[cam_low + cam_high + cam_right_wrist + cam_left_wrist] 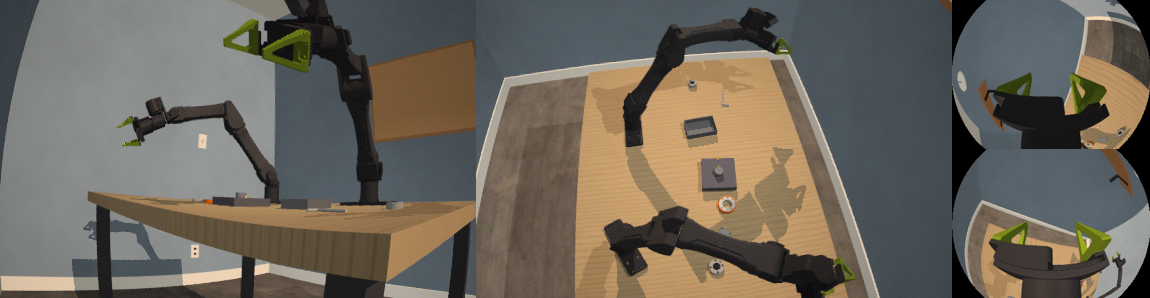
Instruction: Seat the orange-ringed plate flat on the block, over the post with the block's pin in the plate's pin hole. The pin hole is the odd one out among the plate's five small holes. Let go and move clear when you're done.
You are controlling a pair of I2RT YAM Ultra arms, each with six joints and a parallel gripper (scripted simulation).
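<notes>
Now: right hand 280 mm past the grey block, 500 mm to the right of it and 220 mm above it. The rest, counted from my right hand: dark grey tray (340 mm behind, 690 mm to the left, 230 mm below); flange (310 mm behind, 130 mm to the left, 230 mm below).
</notes>
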